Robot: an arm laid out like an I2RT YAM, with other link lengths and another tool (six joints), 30 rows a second.
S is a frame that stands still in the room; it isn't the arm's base.
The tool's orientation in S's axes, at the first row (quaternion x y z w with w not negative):
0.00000 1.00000 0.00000 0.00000
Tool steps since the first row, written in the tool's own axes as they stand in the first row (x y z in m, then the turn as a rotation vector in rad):
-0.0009 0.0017 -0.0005 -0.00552 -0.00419 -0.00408
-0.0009 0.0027 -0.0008 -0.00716 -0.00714 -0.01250
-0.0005 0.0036 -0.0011 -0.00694 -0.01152 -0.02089
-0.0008 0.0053 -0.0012 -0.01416 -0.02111 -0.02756
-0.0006 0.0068 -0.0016 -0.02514 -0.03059 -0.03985
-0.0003 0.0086 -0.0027 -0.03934 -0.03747 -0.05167
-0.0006 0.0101 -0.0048 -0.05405 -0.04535 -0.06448
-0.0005 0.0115 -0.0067 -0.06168 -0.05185 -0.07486
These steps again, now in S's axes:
0.0009 0.0017 0.0005 0.00552 -0.00419 0.00408
0.0009 0.0027 0.0008 0.00716 -0.00714 0.01250
0.0005 0.0036 0.0011 0.00694 -0.01152 0.02089
0.0008 0.0053 0.0012 0.01416 -0.02111 0.02756
0.0006 0.0068 0.0016 0.02514 -0.03059 0.03985
0.0003 0.0086 0.0027 0.03934 -0.03747 0.05167
0.0006 0.0101 0.0048 0.05405 -0.04535 0.06448
0.0005 0.0115 0.0067 0.06168 -0.05185 0.07486

